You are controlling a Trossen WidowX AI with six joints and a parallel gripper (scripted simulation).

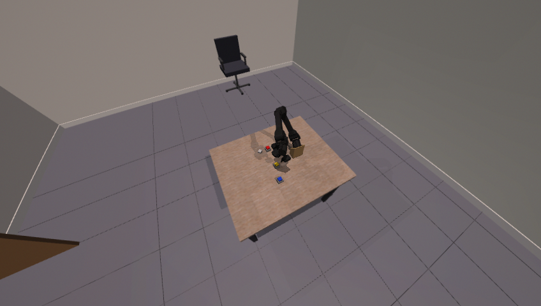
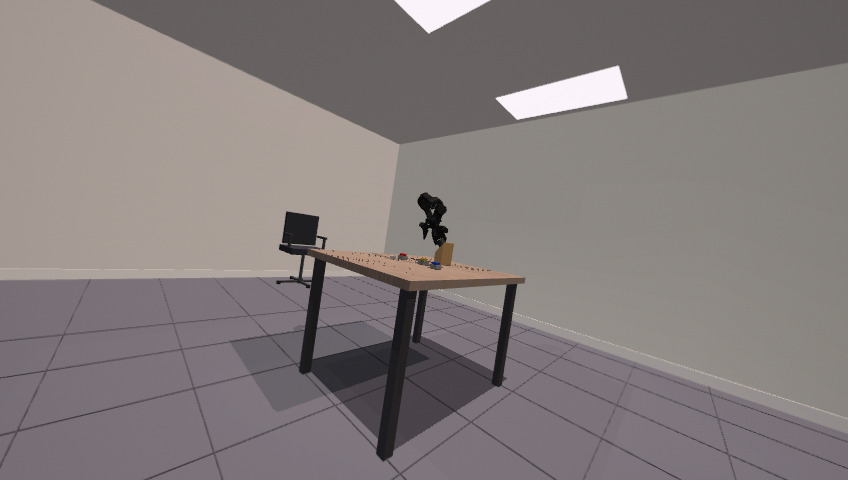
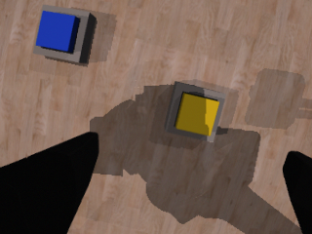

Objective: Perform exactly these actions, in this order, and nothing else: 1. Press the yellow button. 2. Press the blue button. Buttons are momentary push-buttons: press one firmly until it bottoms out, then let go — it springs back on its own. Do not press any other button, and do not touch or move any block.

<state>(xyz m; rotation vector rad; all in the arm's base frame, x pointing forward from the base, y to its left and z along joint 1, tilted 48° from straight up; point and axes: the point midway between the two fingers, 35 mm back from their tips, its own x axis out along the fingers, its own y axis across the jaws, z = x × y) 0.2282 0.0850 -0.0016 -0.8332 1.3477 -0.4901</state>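
Now: the yellow button 2 cm to the right of my gripper tip and 12 cm below it. The rest, counted from my gripper tip: blue button: 5 cm ahead, 12 cm to the left, 12 cm below; then red button: 1 cm behind, 23 cm to the right, 12 cm below; then white block: 7 cm ahead, 24 cm to the right, 15 cm below.
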